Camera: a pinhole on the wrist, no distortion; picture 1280 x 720 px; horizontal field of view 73.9 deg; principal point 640.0 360.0 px. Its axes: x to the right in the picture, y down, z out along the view. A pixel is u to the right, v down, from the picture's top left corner.
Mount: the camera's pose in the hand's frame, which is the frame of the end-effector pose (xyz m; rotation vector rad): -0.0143 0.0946 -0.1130 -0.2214 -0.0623 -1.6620
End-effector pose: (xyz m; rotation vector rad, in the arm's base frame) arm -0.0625 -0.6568 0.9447 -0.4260 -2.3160 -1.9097
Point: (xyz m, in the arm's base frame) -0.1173 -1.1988 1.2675
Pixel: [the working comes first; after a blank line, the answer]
In the camera's frame: -0.1952 0.1044 -0.4504

behind the camera
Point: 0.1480 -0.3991 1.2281
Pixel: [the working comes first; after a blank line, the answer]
In the camera's frame: -0.2047 -0.1334 0.3588

155 44
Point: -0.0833 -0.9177 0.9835
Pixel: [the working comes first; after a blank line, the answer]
In the camera's frame: 0.0779 0.0314 -0.1659

behind the camera
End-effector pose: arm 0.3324 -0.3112 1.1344 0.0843 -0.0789 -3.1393
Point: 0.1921 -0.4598 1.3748
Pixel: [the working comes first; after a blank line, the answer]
In the camera's frame: -0.0130 0.1015 0.3721

610 592
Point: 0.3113 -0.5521 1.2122
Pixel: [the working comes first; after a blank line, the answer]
In the camera's frame: -0.1170 -0.0008 0.2051

155 357
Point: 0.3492 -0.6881 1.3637
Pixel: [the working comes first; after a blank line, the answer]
In the camera's frame: -0.2276 -0.0741 0.3641

108 187
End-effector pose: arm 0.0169 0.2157 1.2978 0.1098 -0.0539 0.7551
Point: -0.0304 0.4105 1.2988
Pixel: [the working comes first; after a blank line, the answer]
In the camera's frame: -0.0704 0.0950 0.1151

outside the picture
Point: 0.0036 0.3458 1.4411
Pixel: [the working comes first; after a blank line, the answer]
In the camera's frame: 0.0147 0.0810 0.2498

690 636
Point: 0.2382 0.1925 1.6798
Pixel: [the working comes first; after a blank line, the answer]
In the camera's frame: 0.3005 0.1712 0.4635

1192 674
